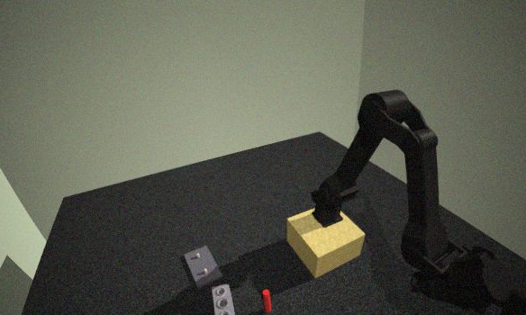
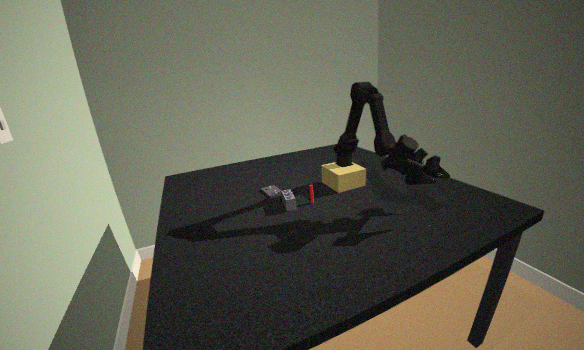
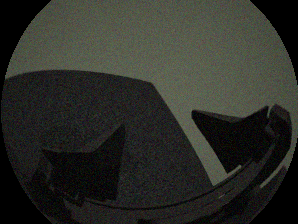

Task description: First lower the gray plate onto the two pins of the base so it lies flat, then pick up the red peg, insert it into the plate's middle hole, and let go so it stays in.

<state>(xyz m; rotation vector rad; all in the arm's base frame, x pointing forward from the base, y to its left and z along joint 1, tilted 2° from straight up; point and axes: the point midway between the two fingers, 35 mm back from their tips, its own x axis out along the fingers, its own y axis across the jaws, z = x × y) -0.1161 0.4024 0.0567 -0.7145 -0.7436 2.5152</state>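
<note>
Now: gripper tip 48 cm short of the gray plate, 32 cm to the left of it and 8 cm above it. From my gripper tip the other things lie so: base: 49 cm ahead, 48 cm to the right, 11 cm below; then red peg: 39 cm ahead, 29 cm to the right, 8 cm below.
</note>
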